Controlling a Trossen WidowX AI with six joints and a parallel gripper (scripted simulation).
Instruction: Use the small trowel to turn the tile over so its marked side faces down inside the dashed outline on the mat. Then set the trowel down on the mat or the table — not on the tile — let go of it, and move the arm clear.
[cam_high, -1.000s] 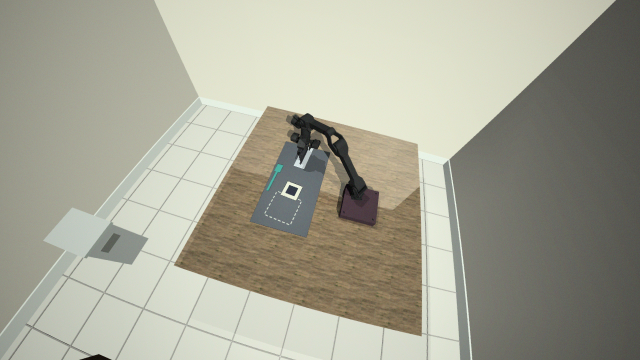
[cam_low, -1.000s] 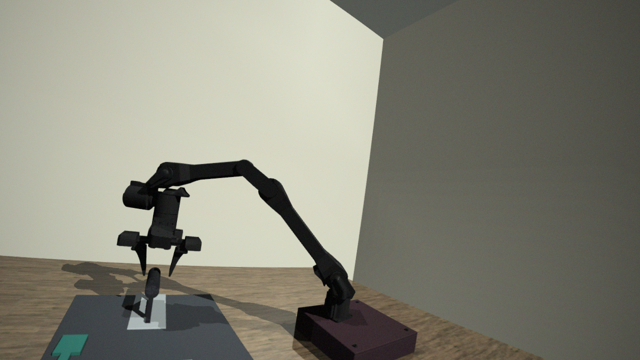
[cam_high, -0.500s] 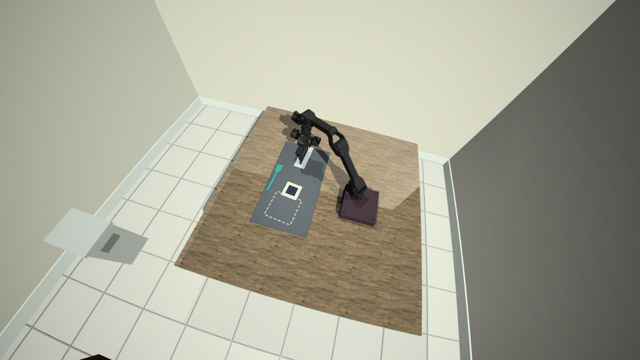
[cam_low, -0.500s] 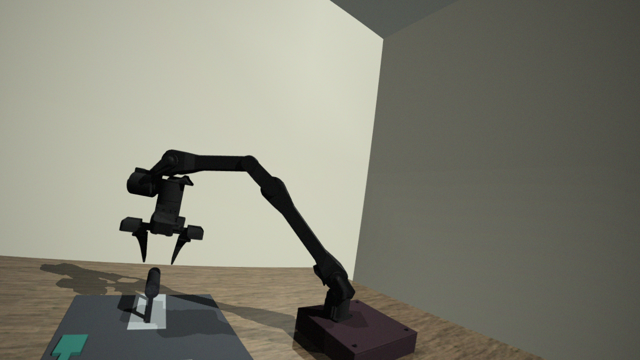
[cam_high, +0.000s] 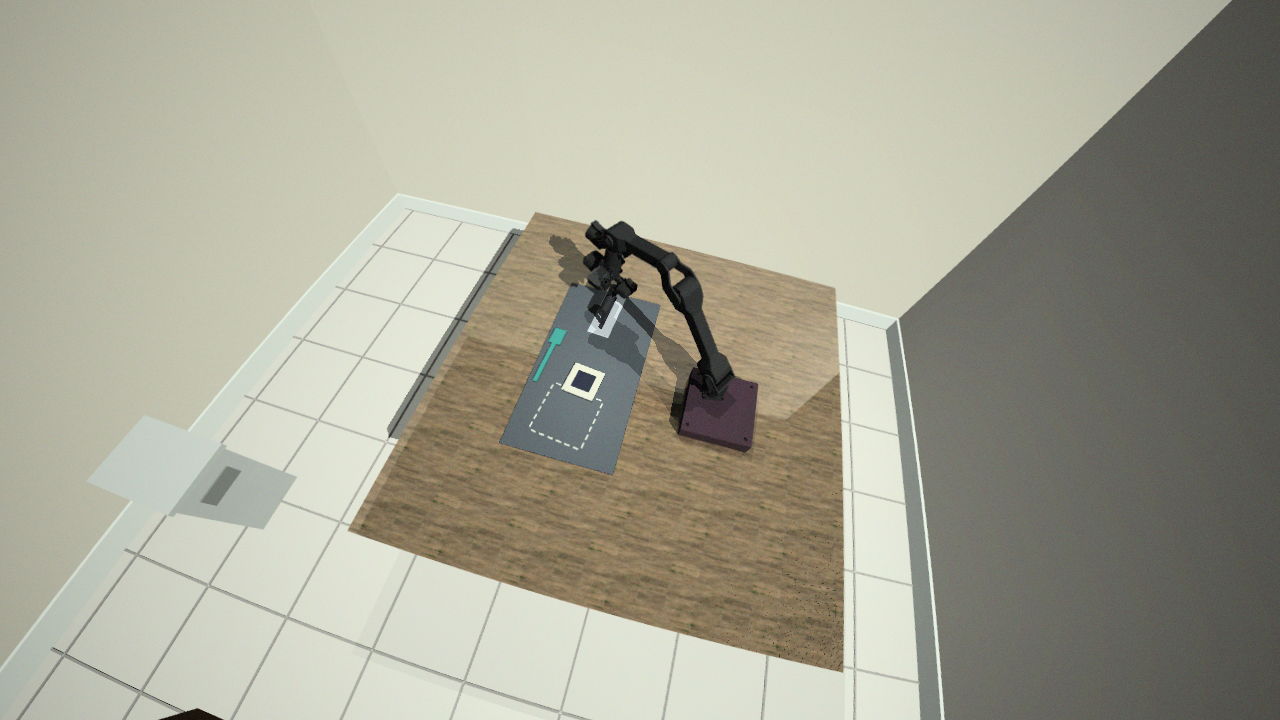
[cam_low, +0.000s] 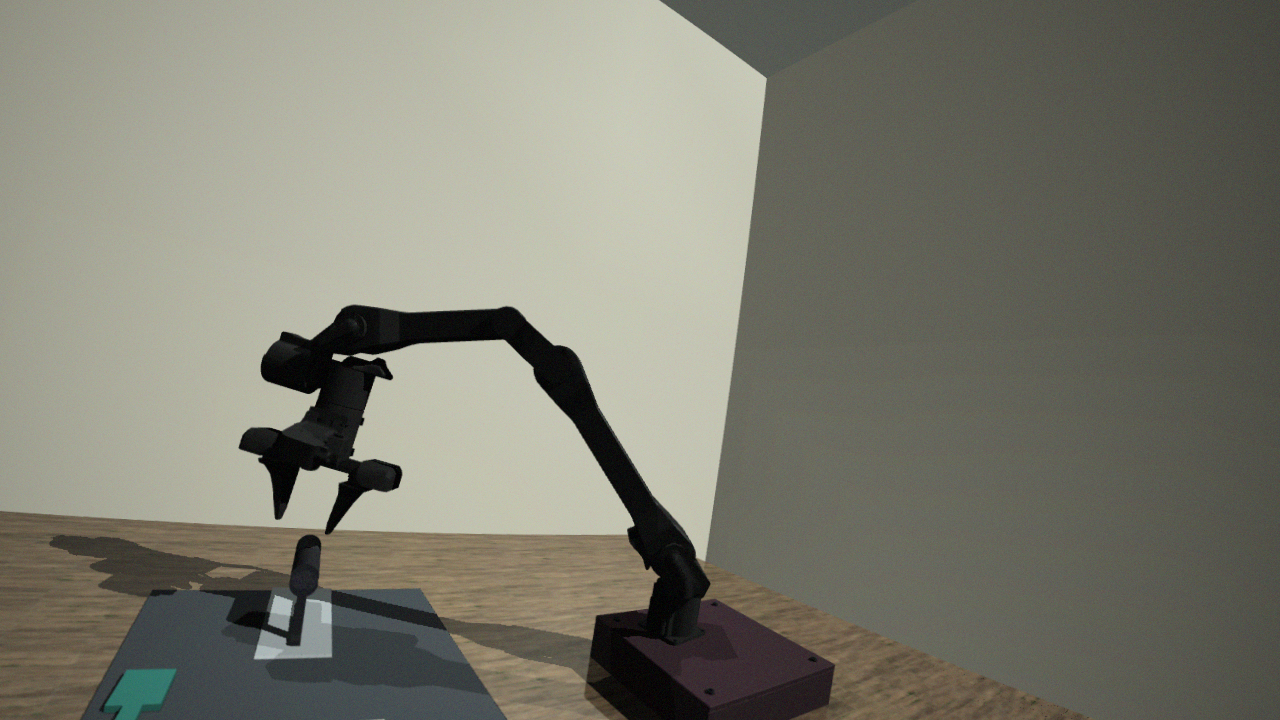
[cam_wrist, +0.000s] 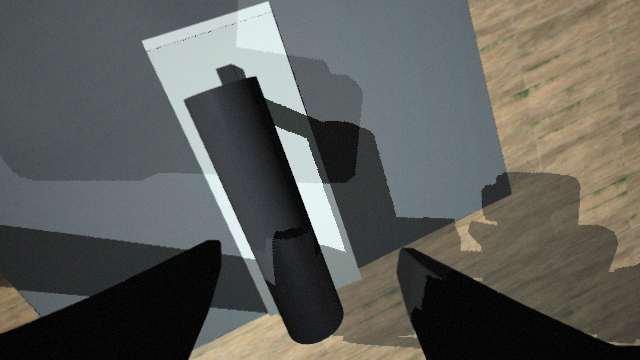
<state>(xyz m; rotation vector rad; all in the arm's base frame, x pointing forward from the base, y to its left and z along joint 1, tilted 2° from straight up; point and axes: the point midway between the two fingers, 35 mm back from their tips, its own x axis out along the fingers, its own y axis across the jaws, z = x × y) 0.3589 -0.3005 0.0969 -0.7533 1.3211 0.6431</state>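
The cream tile is 4 cm ahead of my gripper tip, 29 cm to the left of it and 11 cm below it. Also, from my gripper tip: teal flat tool: 16 cm ahead, 18 cm to the left, 11 cm below.
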